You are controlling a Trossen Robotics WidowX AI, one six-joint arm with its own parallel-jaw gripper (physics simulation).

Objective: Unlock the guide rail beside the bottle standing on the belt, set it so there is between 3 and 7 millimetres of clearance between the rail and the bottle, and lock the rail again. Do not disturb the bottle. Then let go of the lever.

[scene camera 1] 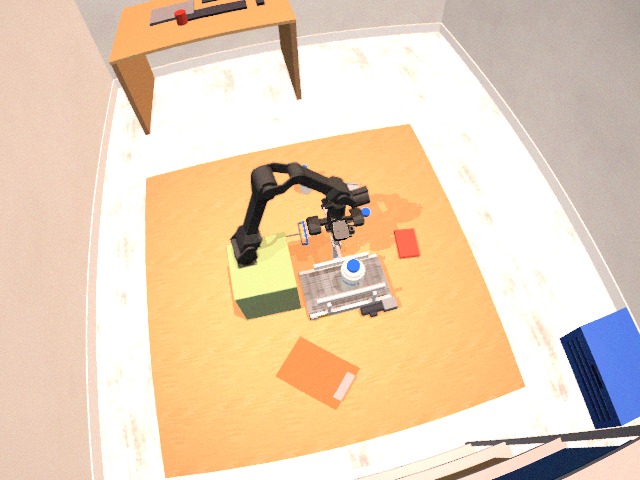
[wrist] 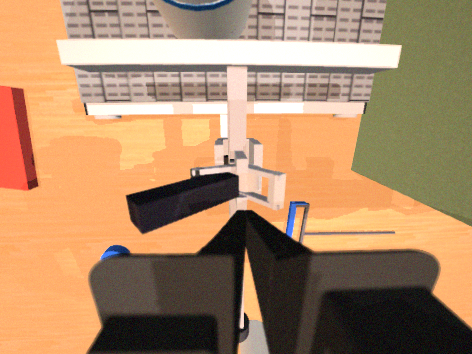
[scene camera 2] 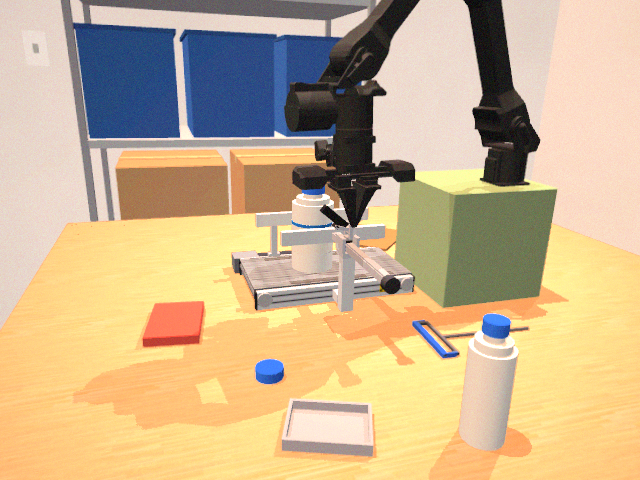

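A white bottle with a blue cap [scene camera 1: 353,272] [scene camera 2: 311,258] [wrist: 207,22] stands upright on the grey belt [scene camera 1: 320,287] [scene camera 2: 273,272] [wrist: 115,89]. The white guide rail [scene camera 1: 330,262] [scene camera 2: 306,237] [wrist: 150,53] runs beside it; the width of the gap between them cannot be read. The rail's rod [scene camera 2: 369,262] [wrist: 237,100] passes through a clamp on a post [scene camera 2: 345,281]. The black lever [scene camera 2: 333,215] [wrist: 182,201] points up and sideways from the clamp, to the left in the wrist view. My gripper [scene camera 2: 353,225] [wrist: 244,217] is shut and empty, its tips close above the clamp and rod, beside the lever's clamp end.
A second rail [scene camera 1: 351,293] [scene camera 2: 268,219] stands across the belt. The green block [scene camera 1: 263,273] [scene camera 2: 496,242] bears the arm. A red box [scene camera 1: 406,242] [scene camera 2: 174,322], a blue cap [scene camera 2: 269,371], a grey tray [scene camera 2: 328,444], a blue-handled tool [scene camera 2: 434,338] and another bottle [scene camera 2: 488,387] are around it.
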